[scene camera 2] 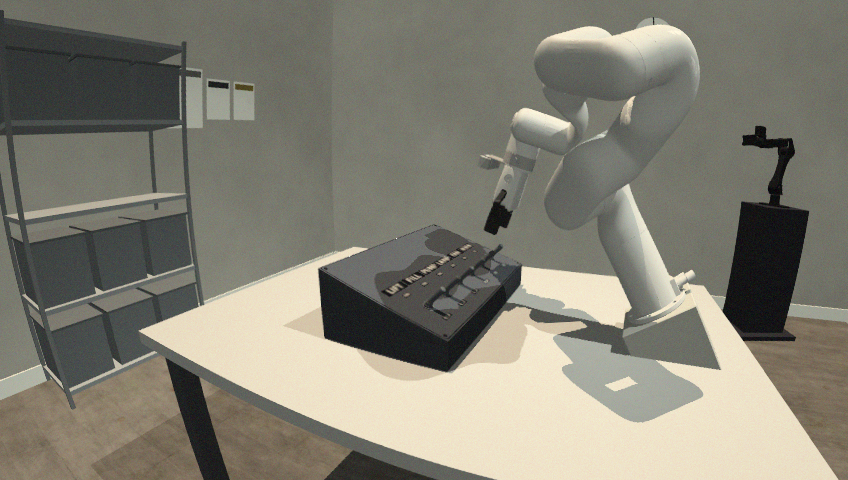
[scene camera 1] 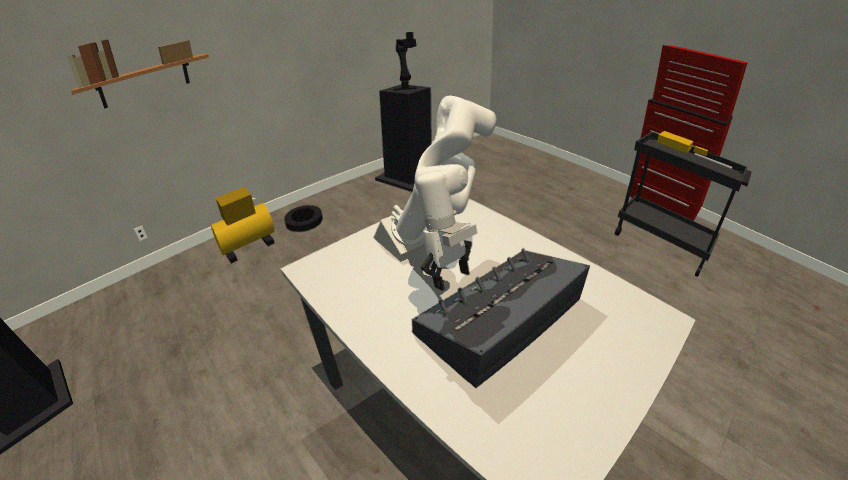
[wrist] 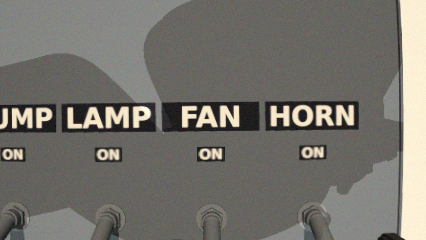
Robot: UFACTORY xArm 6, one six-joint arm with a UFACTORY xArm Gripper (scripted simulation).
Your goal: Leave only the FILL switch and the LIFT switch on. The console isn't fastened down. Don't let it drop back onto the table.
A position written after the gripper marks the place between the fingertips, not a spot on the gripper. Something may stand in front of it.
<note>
In view: the gripper (scene camera 2: 495, 229) and a dark grey console (scene camera 2: 377, 300).
The dark grey console shows as well in scene camera 1 (scene camera 1: 497, 319) and in the wrist view (wrist: 119, 119). The gripper shows as well in scene camera 1 (scene camera 1: 453, 281).
</note>
